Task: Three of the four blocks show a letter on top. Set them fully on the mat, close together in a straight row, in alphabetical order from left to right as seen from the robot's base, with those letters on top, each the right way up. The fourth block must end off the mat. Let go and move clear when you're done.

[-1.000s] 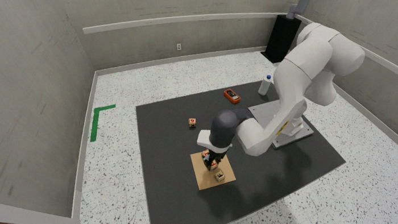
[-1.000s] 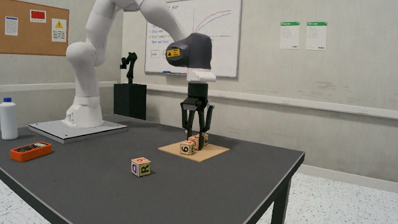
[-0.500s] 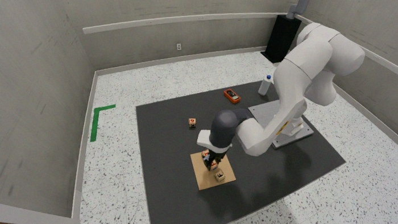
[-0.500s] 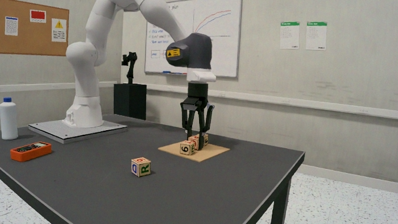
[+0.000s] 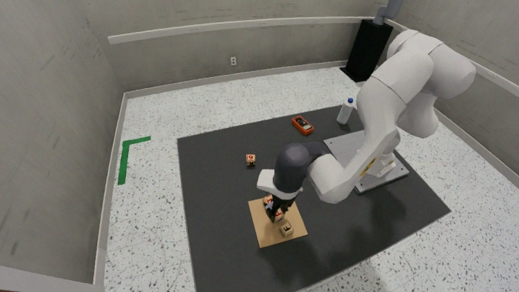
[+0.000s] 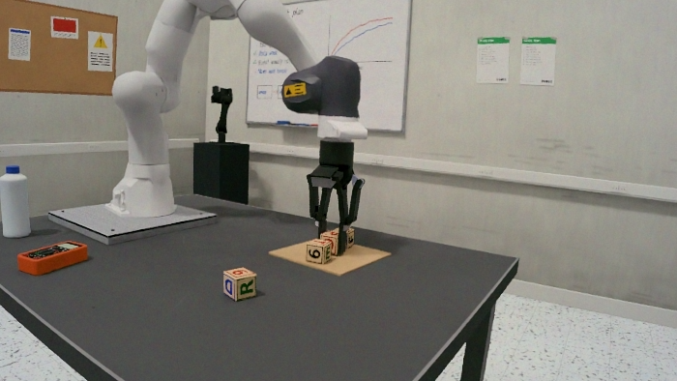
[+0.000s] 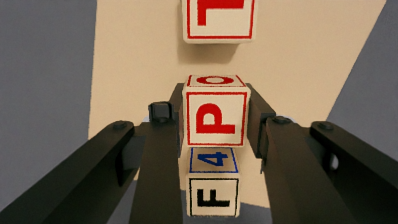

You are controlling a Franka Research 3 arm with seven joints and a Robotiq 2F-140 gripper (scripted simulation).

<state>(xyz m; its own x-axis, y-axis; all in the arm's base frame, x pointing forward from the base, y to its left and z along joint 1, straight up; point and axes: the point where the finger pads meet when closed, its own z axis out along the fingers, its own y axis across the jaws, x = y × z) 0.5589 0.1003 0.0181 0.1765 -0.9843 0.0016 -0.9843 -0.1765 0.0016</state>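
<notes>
My gripper is now 40 mm above the tan mat. Also, from my hand: white bottle: 630 mm behind, 450 mm to the right, 40 mm above; then orange meter: 350 mm behind, 470 mm to the right, 30 mm below; then T block: 10 mm ahead, 70 mm to the right, 20 mm below.
</notes>
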